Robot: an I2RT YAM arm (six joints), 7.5 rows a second.
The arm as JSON. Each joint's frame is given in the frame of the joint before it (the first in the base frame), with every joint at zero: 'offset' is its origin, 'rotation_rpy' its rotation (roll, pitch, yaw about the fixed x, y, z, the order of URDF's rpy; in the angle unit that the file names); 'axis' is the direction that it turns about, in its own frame. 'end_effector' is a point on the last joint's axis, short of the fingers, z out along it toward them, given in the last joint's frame.
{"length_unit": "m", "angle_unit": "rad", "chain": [
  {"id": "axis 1", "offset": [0.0, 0.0, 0.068], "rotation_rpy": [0.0, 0.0, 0.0], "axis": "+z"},
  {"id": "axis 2", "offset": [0.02, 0.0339, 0.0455], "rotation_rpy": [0.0, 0.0, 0.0], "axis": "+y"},
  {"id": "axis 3", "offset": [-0.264, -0.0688, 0.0], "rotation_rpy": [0.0, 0.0, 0.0], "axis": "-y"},
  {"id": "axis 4", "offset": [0.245, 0.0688, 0.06], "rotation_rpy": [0.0, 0.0, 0.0], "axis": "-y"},
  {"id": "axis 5", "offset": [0.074, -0.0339, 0.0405], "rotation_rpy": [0.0, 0.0, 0.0], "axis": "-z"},
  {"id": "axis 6", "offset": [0.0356, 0.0, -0.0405], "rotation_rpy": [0.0, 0.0, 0.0], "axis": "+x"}
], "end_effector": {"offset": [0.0, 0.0, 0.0], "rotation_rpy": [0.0, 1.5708, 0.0]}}
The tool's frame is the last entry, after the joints.
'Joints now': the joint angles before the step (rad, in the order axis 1, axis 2, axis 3, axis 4, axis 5, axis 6). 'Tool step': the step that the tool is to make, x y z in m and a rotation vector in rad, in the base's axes. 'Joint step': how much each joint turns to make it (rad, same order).
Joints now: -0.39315 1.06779 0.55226 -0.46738 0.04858 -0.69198
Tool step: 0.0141 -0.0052 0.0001 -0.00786 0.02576 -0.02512
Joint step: 0.00830 0.08292 0.04818 0.01267 0.03251 0.01876
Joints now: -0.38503 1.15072 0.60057 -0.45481 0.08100 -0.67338
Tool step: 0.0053 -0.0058 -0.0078 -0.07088 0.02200 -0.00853
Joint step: -0.00513 0.04490 -0.01072 0.06626 0.06405 -0.03734
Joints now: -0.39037 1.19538 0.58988 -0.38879 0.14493 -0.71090
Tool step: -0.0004 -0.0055 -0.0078 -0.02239 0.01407 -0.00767
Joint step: -0.02150 0.02474 -0.01880 0.04329 0.01435 -0.02612
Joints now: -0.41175 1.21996 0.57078 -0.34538 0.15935 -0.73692
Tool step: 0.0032 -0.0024 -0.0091 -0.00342 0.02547 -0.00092
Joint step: -0.00246 0.04528 -0.00631 0.03104 0.01044 -0.00858
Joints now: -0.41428 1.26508 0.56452 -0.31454 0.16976 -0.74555
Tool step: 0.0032 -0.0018 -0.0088 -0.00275 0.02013 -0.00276
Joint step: 0.00004 0.04392 -0.00606 0.03322 0.01053 -0.00318
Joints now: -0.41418 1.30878 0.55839 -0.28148 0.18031 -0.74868
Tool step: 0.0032 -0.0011 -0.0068 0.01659 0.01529 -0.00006
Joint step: 0.00004 0.03936 0.00231 0.01556 -0.00775 0.00471
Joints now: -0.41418 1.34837 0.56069 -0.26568 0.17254 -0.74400
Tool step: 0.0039 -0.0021 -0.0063 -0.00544 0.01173 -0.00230
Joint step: -0.00008 0.03992 0.00214 0.02974 0.00954 -0.00288
